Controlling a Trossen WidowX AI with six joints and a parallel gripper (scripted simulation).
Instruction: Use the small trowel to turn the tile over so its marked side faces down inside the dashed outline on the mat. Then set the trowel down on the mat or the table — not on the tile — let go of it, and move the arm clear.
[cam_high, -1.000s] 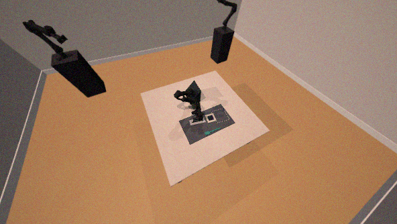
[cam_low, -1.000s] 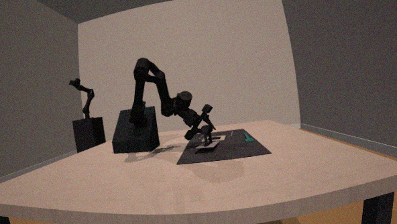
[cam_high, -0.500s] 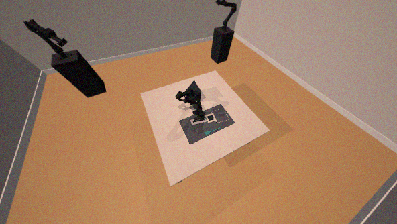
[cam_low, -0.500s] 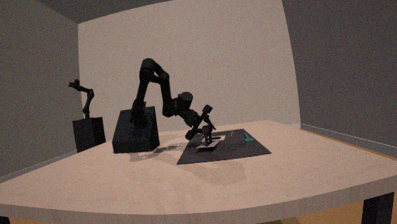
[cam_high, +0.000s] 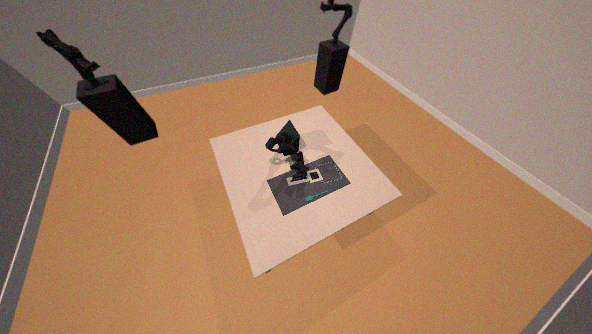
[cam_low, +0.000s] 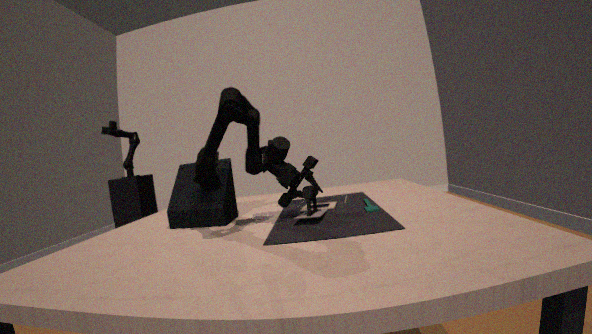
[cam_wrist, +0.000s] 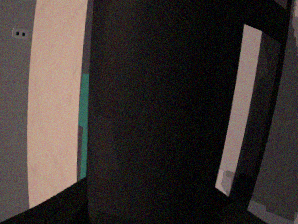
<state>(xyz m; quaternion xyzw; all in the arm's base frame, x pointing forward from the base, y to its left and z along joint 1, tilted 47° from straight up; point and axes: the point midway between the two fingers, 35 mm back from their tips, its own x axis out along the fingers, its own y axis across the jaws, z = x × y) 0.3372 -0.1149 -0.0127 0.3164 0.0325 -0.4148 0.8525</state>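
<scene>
Now: gripper tip 80 mm above the dark mat, 50 mm to the right of it and 30 mm short of it. The rest, counted from my gripper tip: white tile (120 mm to the left, 50 mm below); then teal trowel (170 mm ahead, 60 mm below, 20 mm to the left).
</scene>
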